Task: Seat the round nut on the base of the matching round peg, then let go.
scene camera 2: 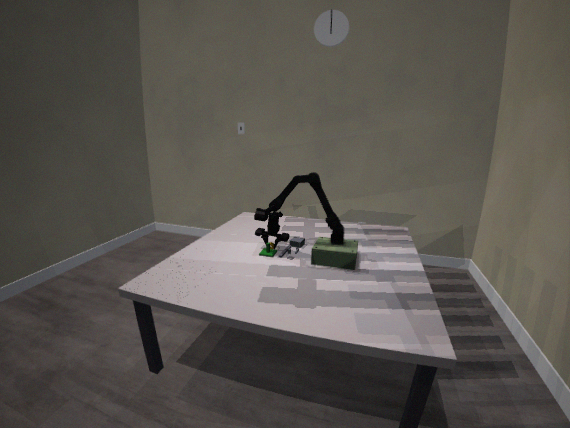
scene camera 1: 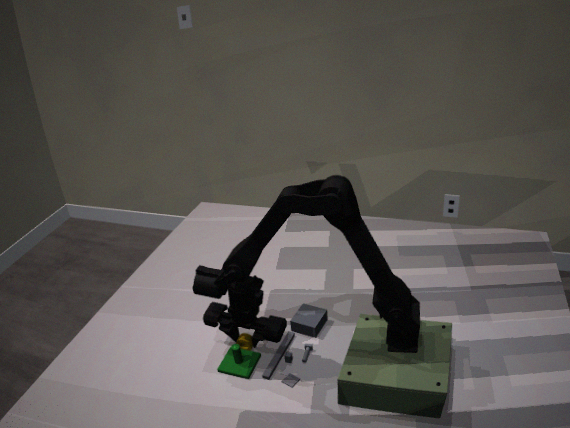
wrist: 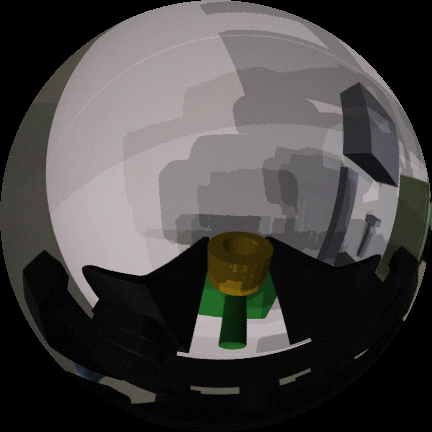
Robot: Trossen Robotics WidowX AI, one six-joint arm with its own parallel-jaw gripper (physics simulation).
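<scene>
The round nut (scene camera 1: pixel 245 342) (scene camera 2: pixel 272 246) (wrist: pixel 239 272) is a thick yellow ring, with its hole showing in the wrist view. The round peg (scene camera 1: pixel 237 354) (scene camera 2: pixel 268 247) (wrist: pixel 233 325) is a green upright post on a flat square green base (scene camera 1: pixel 245 368) (scene camera 2: pixel 267 253) (wrist: pixel 209 305). The nut is off the peg, behind it in scene camera 1, near the back edge of the base. My gripper (scene camera 1: pixel 246 343) (wrist: pixel 236 242) is shut on the nut, with one black finger against each side. The nut's underside and any contact with the base are hidden.
Right of the base are a long grey bar (scene camera 1: pixel 278 355) (wrist: pixel 340 215), a small grey cube (scene camera 1: pixel 288 357), a bolt (scene camera 1: pixel 307 352) (wrist: pixel 366 237) and a flat grey piece (scene camera 1: pixel 290 380). A grey block (scene camera 1: pixel 309 320) (wrist: pixel 382 140) lies behind them. The arm stands on a green box (scene camera 1: pixel 395 370) (scene camera 2: pixel 335 255).
</scene>
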